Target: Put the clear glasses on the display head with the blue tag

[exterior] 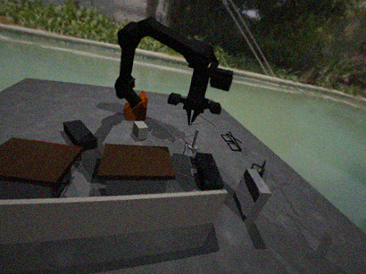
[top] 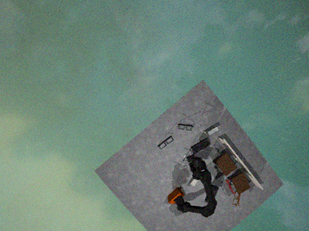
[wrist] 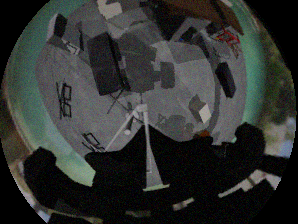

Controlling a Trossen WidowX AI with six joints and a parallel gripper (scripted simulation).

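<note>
Right now the small upright post is 40 mm to the left of my gripper tip and 80 mm below it. The rest, counted from my gripper tip: white wall (290 mm ahead, 360 mm to the right, 50 mm below); grey box (320 mm ahead, 50 mm to the left, 50 mm below); small pale block (110 mm behind, 160 mm to the right, 80 mm below).
</note>
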